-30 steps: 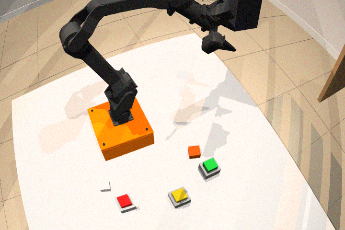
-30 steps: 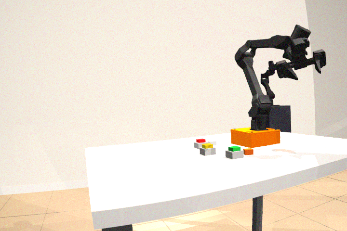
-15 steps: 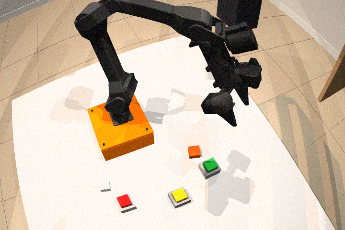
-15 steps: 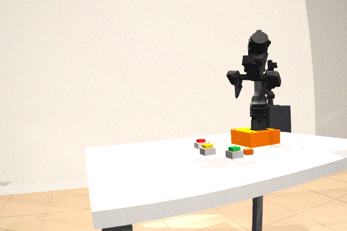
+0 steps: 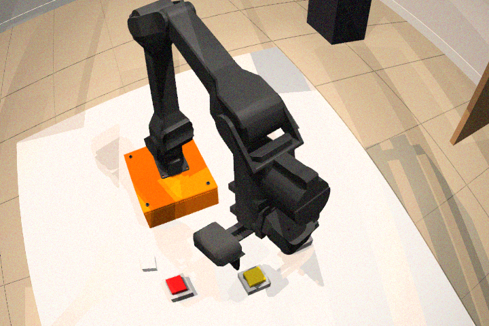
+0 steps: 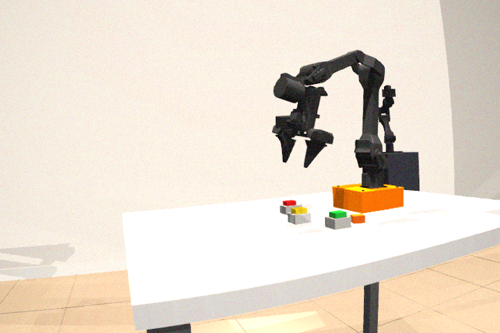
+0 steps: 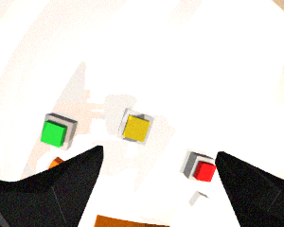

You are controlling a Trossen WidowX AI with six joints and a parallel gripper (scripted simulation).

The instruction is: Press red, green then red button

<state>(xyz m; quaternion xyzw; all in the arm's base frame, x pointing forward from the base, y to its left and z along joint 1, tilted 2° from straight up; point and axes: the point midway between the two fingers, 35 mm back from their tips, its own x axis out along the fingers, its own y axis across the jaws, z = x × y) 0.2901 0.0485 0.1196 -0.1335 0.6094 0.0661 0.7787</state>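
The red button is 4 cm behind my gripper tip, 14 cm to the right of it and 12 cm below it. Round my gripper tip: yellow button 12 cm below; then small orange block 12 cm behind, 11 cm to the left, 14 cm below; then green button 5 cm behind, 12 cm to the left, 12 cm below.
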